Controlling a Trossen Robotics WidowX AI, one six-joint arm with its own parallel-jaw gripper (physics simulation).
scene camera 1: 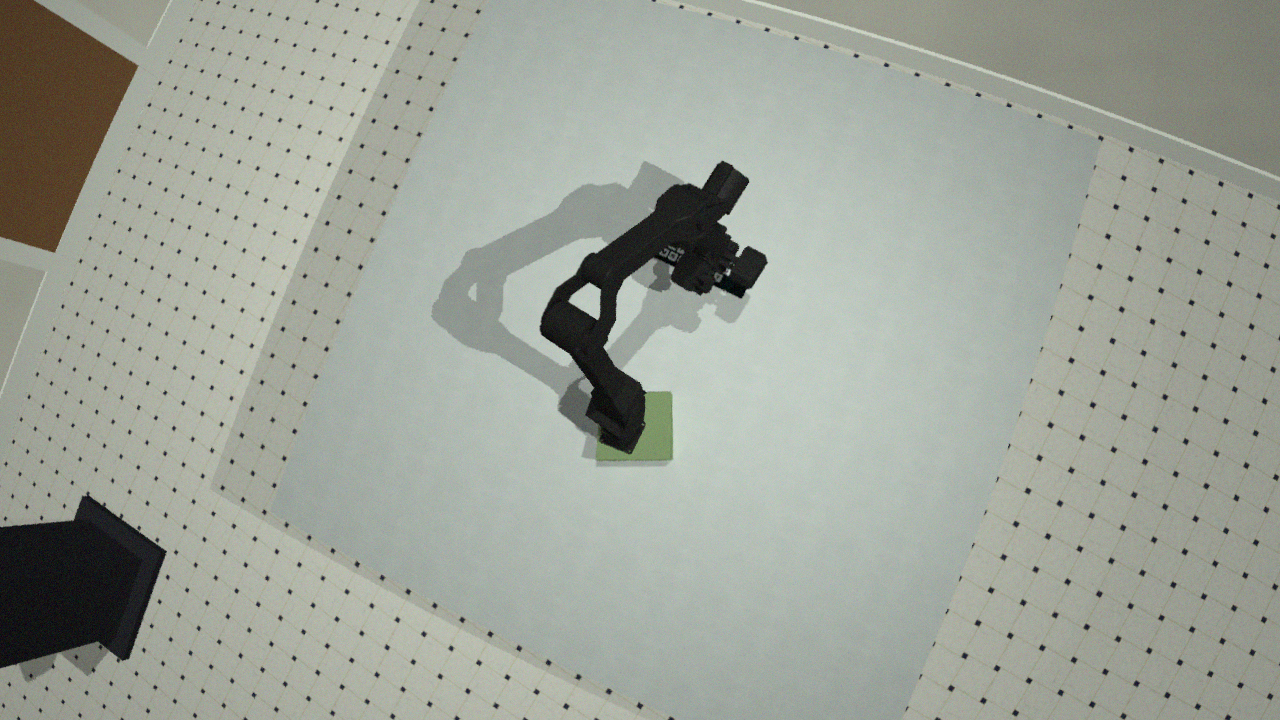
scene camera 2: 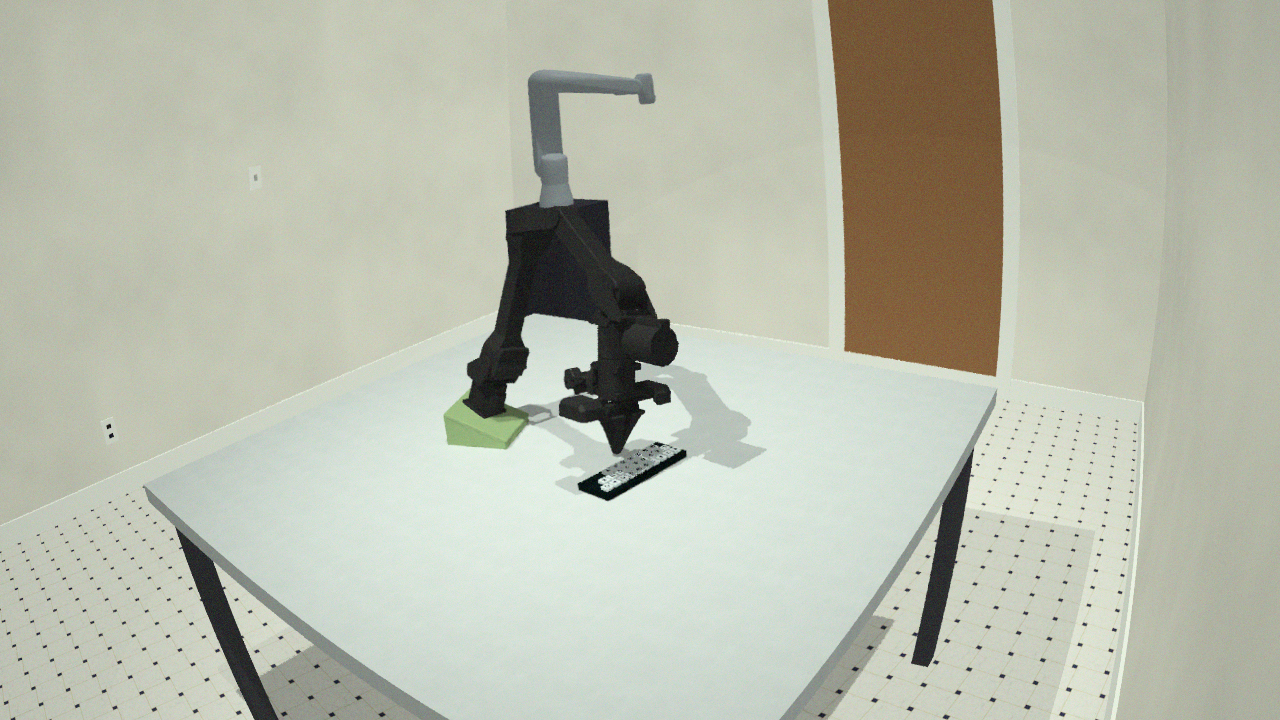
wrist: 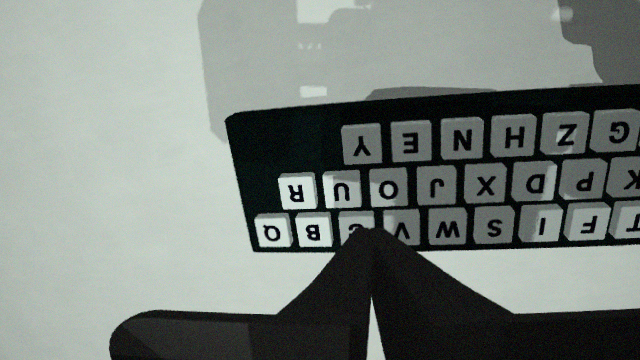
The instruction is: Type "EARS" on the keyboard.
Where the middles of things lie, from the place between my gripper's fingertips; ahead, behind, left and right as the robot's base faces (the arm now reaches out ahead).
The black keyboard point(scene camera 1: 723, 282) is 4 cm to the left of my hand and 4 cm below it.
